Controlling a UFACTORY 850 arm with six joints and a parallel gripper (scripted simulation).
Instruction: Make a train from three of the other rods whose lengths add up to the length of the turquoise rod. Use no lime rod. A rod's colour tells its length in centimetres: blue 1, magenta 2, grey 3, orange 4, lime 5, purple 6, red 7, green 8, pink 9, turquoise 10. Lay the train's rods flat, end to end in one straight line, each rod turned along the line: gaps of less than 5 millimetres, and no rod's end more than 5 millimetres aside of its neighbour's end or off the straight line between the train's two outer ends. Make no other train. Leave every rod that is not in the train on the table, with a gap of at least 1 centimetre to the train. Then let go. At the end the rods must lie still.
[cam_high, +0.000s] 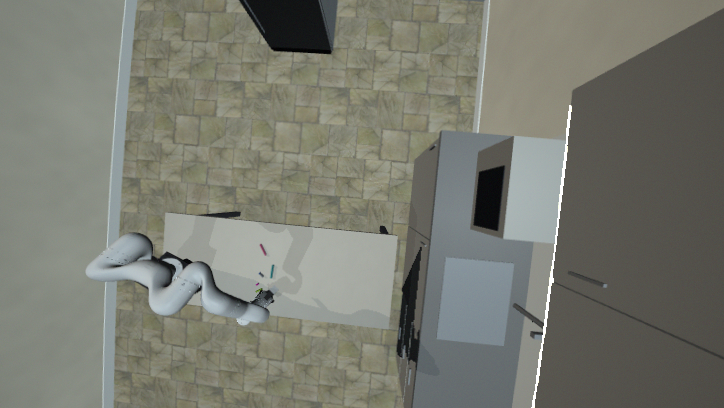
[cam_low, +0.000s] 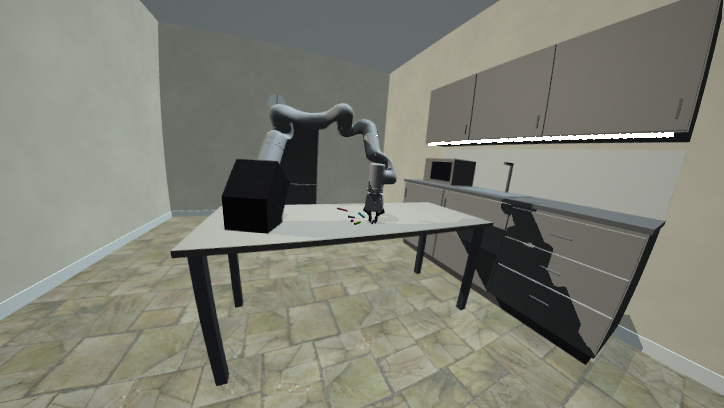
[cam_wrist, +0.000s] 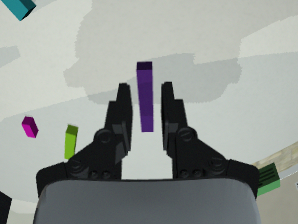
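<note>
Now: hand 20 mm above the purple rod. The rest, counted from my hand: lime rod (100 mm behind, 20 mm below); grey rod (110 mm to the left, 80 mm behind, 20 mm below); magenta rod (110 mm behind, 40 mm to the left, 20 mm below).
</note>
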